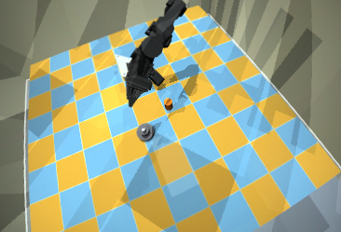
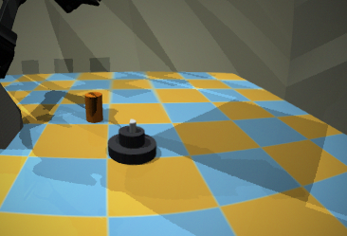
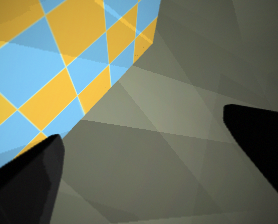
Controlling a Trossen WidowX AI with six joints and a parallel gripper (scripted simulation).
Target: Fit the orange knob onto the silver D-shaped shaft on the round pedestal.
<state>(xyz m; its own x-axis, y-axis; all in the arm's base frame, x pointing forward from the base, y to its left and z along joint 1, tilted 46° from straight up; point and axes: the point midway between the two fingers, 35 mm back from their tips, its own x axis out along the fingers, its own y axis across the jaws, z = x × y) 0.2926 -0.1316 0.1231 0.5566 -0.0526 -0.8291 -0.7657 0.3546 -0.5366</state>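
Now: the orange knob 240 mm below my gripper tip, 140 mm to the left of it and 60 mm behind it. Also, from my gripper tip: round pedestal 250 mm below, 30 mm ahead, 10 mm to the right.
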